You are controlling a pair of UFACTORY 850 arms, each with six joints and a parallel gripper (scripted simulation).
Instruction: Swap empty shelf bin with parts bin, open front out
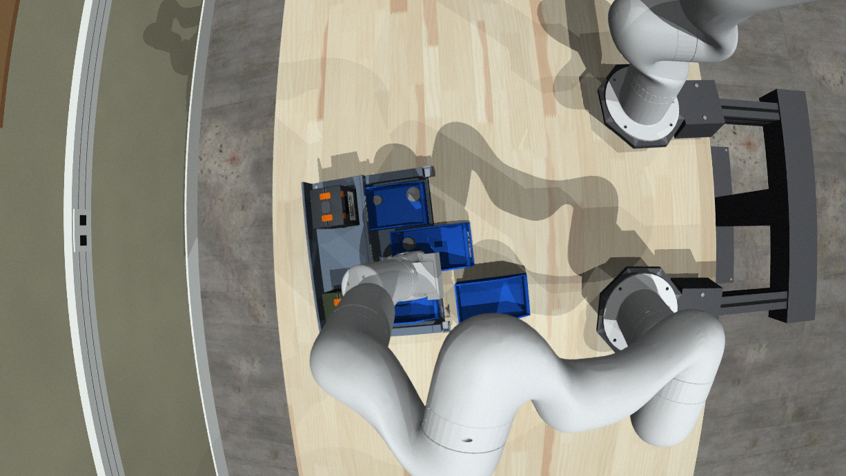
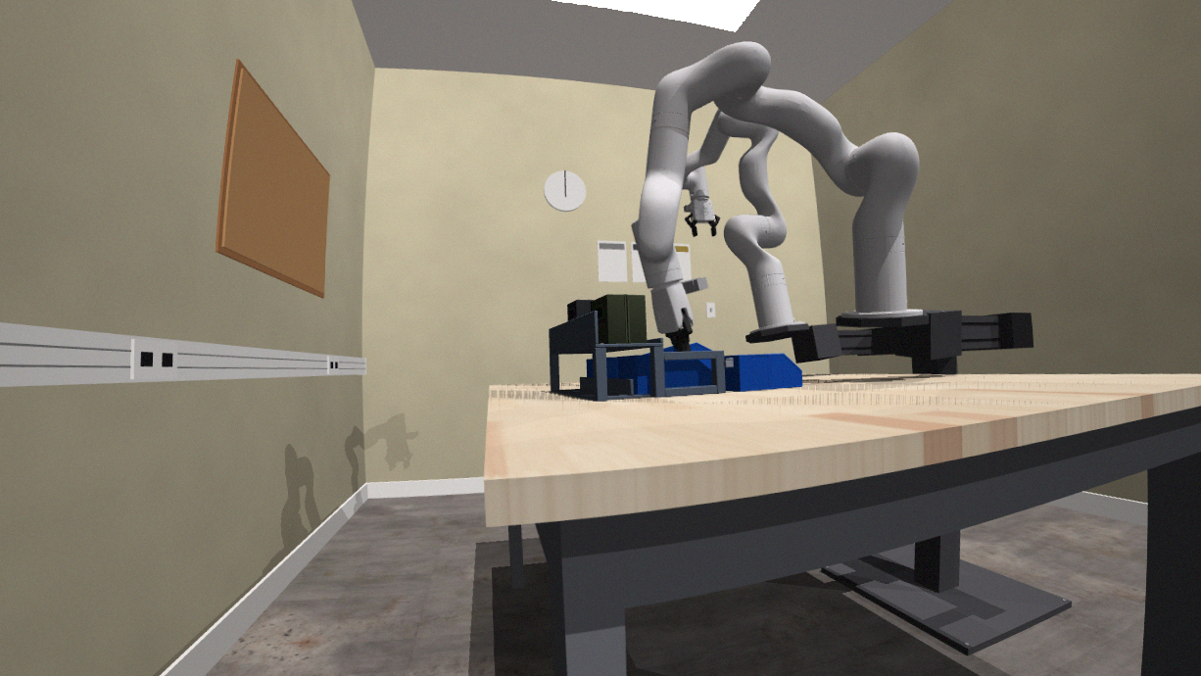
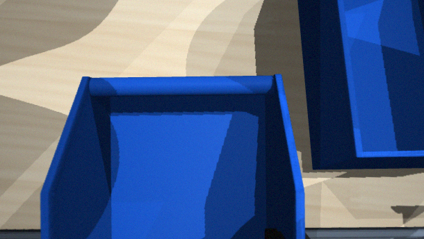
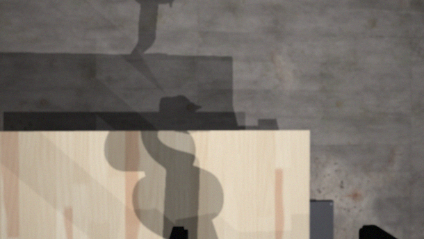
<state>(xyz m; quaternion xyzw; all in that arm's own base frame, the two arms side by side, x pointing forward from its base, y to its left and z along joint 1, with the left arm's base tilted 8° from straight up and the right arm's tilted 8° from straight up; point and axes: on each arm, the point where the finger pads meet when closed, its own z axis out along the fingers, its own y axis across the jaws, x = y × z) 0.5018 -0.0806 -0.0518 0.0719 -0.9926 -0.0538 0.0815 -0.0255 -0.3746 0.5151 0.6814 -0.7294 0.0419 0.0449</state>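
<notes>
Right now the square grey part is 40 mm ahead of my left hand, 50 mm to the left of it and 70 mm below it. Also, from my left hand: grey shelf 120 mm ahead, 30 mm to the right, 20 mm below.
</notes>
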